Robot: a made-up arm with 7 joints. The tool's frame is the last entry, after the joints. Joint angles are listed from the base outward.
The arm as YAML. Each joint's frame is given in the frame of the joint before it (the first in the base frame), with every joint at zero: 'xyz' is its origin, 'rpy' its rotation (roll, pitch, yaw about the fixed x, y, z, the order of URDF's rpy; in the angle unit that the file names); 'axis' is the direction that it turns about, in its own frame. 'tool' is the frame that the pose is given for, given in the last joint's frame.
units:
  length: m
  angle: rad
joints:
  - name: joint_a
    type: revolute
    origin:
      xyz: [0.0, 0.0, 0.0]
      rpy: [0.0, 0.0, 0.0]
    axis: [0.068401, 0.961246, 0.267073]
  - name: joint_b
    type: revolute
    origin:
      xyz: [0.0, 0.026, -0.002]
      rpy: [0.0, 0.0, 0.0]
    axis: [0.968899, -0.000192, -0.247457]
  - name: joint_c
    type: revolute
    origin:
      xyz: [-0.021, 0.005, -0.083]
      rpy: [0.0, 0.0, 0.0]
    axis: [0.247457, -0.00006, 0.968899]
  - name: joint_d
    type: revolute
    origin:
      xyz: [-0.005, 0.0, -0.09]
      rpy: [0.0, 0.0, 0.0]
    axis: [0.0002, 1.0, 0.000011]
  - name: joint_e
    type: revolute
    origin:
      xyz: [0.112, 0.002, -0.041]
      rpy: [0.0, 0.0, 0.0]
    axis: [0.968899, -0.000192, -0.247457]
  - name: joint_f
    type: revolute
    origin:
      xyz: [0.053, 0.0, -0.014]
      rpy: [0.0, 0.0, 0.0]
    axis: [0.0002, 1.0, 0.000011]
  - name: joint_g
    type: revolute
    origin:
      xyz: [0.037, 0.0, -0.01]
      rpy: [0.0, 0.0, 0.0]
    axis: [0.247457, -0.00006, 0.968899]
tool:
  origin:
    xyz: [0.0, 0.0, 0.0]
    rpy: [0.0, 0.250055, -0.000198]
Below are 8 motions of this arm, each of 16 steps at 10 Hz.
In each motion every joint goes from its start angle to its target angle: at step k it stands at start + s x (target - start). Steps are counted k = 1, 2, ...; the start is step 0. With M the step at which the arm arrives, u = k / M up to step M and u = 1 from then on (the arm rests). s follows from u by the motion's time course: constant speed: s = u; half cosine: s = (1 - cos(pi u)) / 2; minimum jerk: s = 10 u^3 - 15 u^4 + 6 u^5.
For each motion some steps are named. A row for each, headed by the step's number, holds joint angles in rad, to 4 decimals.
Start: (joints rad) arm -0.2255 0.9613 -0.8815 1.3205 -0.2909 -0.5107 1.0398
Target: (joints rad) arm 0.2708 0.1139 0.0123 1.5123 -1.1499 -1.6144 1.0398
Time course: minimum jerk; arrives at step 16
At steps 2, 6, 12, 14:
2: -0.2175 0.9477 -0.8672 1.3236 -0.3047 -0.5284 1.0398
6: -0.0889 0.7281 -0.6355 1.3733 -0.5273 -0.8144 1.0398
12: 0.2194 0.2016 -0.0802 1.4924 -1.0610 -1.5001 1.0398
14: 0.2628 0.1275 -0.0020 1.5092 -1.1361 -1.5967 1.0398

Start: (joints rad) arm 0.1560 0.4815 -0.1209 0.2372 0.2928 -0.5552 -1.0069
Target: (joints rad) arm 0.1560 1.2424 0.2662 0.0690 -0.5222 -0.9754 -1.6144
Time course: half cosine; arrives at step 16
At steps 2, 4, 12, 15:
2: 0.1560 0.5105 -0.1062 0.2308 0.2618 -0.5712 -1.0300
4: 0.1560 0.5929 -0.0642 0.2126 0.1734 -0.6167 -1.0959
12: 0.1560 1.1310 0.2095 0.0936 -0.4028 -0.9139 -1.5254
15: 0.1560 1.2351 0.2625 0.0706 -0.5144 -0.9714 -1.6086

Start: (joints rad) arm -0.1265 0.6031 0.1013 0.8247 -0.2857 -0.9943 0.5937
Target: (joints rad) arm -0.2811 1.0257 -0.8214 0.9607 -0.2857 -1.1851 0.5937
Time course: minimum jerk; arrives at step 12
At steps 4, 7, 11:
4: -0.1589 0.6918 -0.0924 0.8532 -0.2857 -1.0343 0.5937
7: -0.2275 0.8792 -0.5016 0.9136 -0.2857 -1.1190 0.5937
11: -0.2803 1.0235 -0.8167 0.9600 -0.2857 -1.1841 0.5937

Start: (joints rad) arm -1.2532 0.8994 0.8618 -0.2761 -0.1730 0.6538 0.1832
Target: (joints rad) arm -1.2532 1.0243 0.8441 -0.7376 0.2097 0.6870 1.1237
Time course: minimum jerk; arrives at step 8
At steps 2, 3, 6, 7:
2: -1.2532 0.9123 0.8600 -0.3239 -0.1334 0.6572 0.2806
3: -1.2532 0.9338 0.8569 -0.4031 -0.0677 0.6629 0.4420
6: -1.2532 1.0114 0.8459 -0.6898 0.1701 0.6836 1.0263
7: -1.2532 1.0223 0.8444 -0.7302 0.2036 0.6865 1.1086

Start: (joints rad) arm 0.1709 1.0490 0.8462 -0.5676 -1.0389 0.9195 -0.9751
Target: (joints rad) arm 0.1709 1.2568 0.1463 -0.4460 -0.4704 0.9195 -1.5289
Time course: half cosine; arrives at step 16
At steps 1, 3, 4, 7, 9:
1: 0.1709 1.0510 0.8395 -0.5664 -1.0334 0.9195 -0.9804
3: 0.1709 1.0665 0.7872 -0.5574 -0.9910 0.9195 -1.0218
4: 0.1709 1.0794 0.7437 -0.5498 -0.9556 0.9195 -1.0562
7: 0.1709 1.1326 0.5645 -0.5187 -0.8101 0.9195 -1.1980
9: 0.1709 1.1732 0.4280 -0.4949 -0.6992 0.9195 -1.3060

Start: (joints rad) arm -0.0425 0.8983 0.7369 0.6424 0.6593 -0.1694 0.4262
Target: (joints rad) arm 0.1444 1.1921 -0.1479 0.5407 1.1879 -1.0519 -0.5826
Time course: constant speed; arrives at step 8
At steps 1, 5, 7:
1: -0.0191 0.9350 0.6263 0.6297 0.7254 -0.2797 0.3001
5: 0.0743 1.0819 0.1839 0.5788 0.9897 -0.7210 -0.2043
7: 0.1210 1.1554 -0.0373 0.5534 1.1218 -0.9416 -0.4565

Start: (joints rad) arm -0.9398 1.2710 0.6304 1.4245 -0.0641 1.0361 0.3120
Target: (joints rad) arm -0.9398 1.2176 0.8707 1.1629 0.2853 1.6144 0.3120
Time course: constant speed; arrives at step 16
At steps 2, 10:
2: -0.9398 1.2643 0.6604 1.3918 -0.0204 1.1084 0.3120
10: -0.9398 1.2376 0.7806 1.2610 0.1543 1.3975 0.3120

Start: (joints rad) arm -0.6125 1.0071 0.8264 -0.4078 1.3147 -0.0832 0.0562
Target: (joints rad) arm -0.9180 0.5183 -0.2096 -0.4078 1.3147 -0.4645 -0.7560
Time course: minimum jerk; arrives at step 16
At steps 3, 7, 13, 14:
3: -0.6274 0.9833 0.7759 -0.4078 1.3147 -0.1018 0.0166
7: -0.7298 0.8194 0.4285 -0.4078 1.3147 -0.2296 -0.2557
13: -0.9031 0.5421 -0.1591 -0.4078 1.3147 -0.4459 -0.7164
14: -0.9131 0.5261 -0.1930 -0.4078 1.3147 -0.4584 -0.7430

